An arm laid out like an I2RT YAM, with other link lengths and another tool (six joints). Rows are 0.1 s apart.
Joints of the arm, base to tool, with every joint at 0 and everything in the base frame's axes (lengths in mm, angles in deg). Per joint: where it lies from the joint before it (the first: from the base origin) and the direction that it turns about. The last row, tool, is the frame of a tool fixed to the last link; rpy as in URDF.
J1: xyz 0.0 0.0 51.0 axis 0 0 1
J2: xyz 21.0 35.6 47.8 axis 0 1 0
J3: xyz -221.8 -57.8 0.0 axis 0 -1 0
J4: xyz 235.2 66.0 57.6 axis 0 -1 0
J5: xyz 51.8 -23.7 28.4 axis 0 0 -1
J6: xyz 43.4 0.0 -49.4 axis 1 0 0
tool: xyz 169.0 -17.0 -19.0 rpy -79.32 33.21 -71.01
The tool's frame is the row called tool.
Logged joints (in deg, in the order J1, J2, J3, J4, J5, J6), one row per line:
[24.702 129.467 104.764 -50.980 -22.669 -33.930]
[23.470 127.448 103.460 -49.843 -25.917 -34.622]
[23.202 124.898 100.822 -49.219 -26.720 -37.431]
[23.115 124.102 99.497 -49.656 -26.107 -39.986]
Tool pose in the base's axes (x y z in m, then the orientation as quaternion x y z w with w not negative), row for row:
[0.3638 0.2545 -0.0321 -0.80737 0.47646 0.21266 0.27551]
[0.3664 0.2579 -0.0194 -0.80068 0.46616 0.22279 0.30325]
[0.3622 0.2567 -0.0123 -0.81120 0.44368 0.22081 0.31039]
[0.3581 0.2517 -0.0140 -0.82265 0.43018 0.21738 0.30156]
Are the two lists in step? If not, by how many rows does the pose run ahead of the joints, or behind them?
They are in step.
